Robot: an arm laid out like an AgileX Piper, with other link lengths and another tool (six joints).
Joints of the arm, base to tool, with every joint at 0 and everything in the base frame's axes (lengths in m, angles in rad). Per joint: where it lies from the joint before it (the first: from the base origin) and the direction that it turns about. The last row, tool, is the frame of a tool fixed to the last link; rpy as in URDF.
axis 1: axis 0 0 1 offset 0 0 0.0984
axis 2: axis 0 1 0 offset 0 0 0
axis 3: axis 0 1 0 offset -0.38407 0 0.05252
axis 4: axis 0.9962 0 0.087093 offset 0.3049 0 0.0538
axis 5: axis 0 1 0 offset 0 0 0
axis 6: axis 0.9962 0 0.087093 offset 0.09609 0 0.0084
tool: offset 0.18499 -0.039 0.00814 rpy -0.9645 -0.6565 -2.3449
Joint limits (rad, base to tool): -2.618..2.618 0..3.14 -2.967..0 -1.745..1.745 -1.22..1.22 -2.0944..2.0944
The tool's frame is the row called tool.
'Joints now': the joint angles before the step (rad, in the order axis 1, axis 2, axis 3, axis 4, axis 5, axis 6). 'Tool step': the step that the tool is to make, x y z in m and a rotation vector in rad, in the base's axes. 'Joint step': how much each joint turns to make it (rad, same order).
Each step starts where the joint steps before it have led.
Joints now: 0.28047 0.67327 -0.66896 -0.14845 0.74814 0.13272
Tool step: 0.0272 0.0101 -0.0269 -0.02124 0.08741 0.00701
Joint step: 0.00046 0.13711 -0.00005 0.00336 -0.04762 0.00071
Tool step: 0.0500 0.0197 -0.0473 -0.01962 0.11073 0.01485
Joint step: -0.00082 0.24038 -0.01068 0.01010 -0.11913 -0.00136
